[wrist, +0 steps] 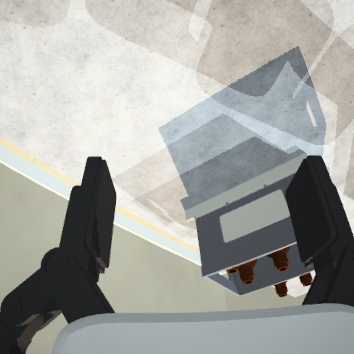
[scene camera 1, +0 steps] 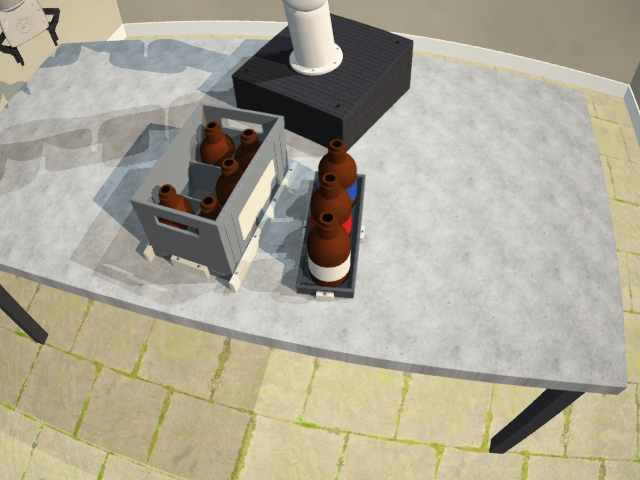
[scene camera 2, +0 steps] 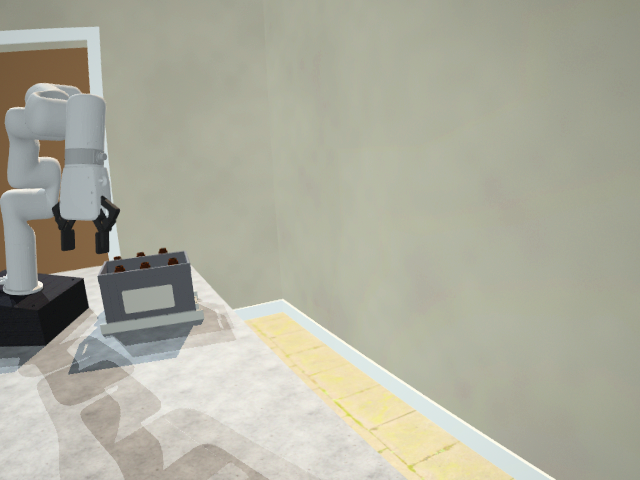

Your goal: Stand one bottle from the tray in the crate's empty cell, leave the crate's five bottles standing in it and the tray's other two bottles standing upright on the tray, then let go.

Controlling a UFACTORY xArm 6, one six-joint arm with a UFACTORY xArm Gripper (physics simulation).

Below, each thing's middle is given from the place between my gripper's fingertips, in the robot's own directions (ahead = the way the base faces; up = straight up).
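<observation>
The red-labelled bottle (scene camera 1: 330, 196) is what I'm measuring from here, and my gripper is a good way above it, some way short of it and well to the right of it.
</observation>
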